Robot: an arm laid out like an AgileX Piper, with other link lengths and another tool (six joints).
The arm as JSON. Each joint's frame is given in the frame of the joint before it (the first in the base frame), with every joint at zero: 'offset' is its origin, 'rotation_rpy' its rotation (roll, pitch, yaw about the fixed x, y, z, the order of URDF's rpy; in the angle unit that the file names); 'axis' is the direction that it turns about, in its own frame. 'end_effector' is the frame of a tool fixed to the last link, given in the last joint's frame.
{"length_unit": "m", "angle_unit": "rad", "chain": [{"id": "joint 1", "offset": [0.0, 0.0, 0.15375], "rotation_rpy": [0.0, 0.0, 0.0], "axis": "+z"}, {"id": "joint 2", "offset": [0.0, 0.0, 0.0], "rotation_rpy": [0.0, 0.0, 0.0], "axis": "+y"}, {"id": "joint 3", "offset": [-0.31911, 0.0, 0.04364], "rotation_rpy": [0.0, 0.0, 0.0], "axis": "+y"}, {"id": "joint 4", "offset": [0.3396, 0.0, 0.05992], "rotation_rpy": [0.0, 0.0, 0.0], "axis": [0.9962, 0.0, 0.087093]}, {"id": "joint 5", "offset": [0.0, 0.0, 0.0], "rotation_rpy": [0.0, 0.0, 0.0], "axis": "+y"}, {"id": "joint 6", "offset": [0.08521, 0.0, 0.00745], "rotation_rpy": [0.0, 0.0, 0.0], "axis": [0.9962, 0.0, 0.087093]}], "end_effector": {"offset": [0.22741, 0.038, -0.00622], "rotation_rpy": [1.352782, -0.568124, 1.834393]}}
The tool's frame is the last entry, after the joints.
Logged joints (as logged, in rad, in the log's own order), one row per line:
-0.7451 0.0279 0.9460 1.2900 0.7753 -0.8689
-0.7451 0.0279 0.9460 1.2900 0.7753 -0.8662
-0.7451 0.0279 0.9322 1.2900 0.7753 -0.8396
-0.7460 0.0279 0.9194 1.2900 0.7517 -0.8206
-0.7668 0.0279 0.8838 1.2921 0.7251 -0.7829
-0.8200 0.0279 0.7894 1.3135 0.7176 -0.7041
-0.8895 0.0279 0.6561 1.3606 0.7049 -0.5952
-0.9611 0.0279 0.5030 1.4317 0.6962 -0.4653
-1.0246 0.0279 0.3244 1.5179 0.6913 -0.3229
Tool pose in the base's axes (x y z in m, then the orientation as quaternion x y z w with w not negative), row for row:
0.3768 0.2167 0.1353 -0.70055 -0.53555 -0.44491 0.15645
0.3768 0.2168 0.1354 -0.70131 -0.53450 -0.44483 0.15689
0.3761 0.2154 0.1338 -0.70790 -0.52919 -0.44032 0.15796
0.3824 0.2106 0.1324 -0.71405 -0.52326 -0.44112 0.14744
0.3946 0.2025 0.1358 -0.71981 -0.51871 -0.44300 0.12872
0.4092 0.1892 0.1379 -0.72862 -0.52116 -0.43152 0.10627
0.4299 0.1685 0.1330 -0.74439 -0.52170 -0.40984 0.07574
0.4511 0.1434 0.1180 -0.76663 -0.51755 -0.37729 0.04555
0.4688 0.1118 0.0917 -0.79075 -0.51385 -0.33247 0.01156
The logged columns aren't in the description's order. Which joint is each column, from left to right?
Columns, left to right: joint 3, joint 1, joint 4, joint 2, joint 5, joint 6.
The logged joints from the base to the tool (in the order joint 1, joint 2, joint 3, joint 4, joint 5, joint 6), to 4 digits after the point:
0.0279 1.2900 -0.7451 0.9460 0.7753 -0.8689
0.0279 1.2900 -0.7451 0.9460 0.7753 -0.8662
0.0279 1.2900 -0.7451 0.9322 0.7753 -0.8396
0.0279 1.2900 -0.7460 0.9194 0.7517 -0.8206
0.0279 1.2921 -0.7668 0.8838 0.7251 -0.7829
0.0279 1.3135 -0.8200 0.7894 0.7176 -0.7041
0.0279 1.3606 -0.8895 0.6561 0.7049 -0.5952
0.0279 1.4317 -0.9611 0.5030 0.6962 -0.4653
0.0279 1.5179 -1.0246 0.3244 0.6913 -0.3229

